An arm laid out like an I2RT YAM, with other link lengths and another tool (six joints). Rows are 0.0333 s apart.
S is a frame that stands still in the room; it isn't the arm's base.
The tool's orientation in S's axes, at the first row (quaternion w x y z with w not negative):
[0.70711, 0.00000, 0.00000, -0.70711]
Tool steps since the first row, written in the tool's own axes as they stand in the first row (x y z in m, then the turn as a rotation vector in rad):
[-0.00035, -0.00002, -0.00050, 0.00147, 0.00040, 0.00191]
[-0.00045, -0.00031, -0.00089, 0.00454, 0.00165, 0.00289]
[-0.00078, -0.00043, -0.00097, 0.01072, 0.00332, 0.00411]
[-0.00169, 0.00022, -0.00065, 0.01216, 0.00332, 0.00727]
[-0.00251, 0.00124, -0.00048, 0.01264, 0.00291, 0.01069]
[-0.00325, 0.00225, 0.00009, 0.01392, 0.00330, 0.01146]
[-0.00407, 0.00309, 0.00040, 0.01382, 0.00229, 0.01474]
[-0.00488, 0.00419, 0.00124, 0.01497, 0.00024, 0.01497]
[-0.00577, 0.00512, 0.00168, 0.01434, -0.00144, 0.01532]
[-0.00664, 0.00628, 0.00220, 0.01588, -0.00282, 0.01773]
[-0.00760, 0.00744, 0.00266, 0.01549, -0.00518, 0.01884]
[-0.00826, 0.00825, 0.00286, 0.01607, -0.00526, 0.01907]
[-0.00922, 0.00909, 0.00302, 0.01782, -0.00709, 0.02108]
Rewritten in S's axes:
[-0.00002, 0.00035, -0.00050, 0.00040, -0.00147, 0.00191]
[-0.00031, 0.00045, -0.00089, 0.00165, -0.00454, 0.00289]
[-0.00043, 0.00078, -0.00097, 0.00332, -0.01072, 0.00411]
[0.00022, 0.00169, -0.00065, 0.00332, -0.01216, 0.00727]
[0.00124, 0.00251, -0.00048, 0.00291, -0.01264, 0.01069]
[0.00225, 0.00325, 0.00009, 0.00330, -0.01392, 0.01146]
[0.00309, 0.00407, 0.00040, 0.00229, -0.01382, 0.01474]
[0.00419, 0.00488, 0.00124, 0.00024, -0.01497, 0.01497]
[0.00512, 0.00577, 0.00168, -0.00144, -0.01434, 0.01532]
[0.00628, 0.00664, 0.00220, -0.00282, -0.01588, 0.01773]
[0.00744, 0.00760, 0.00266, -0.00518, -0.01549, 0.01884]
[0.00825, 0.00826, 0.00286, -0.00526, -0.01607, 0.01907]
[0.00909, 0.00922, 0.00302, -0.00709, -0.01782, 0.02108]

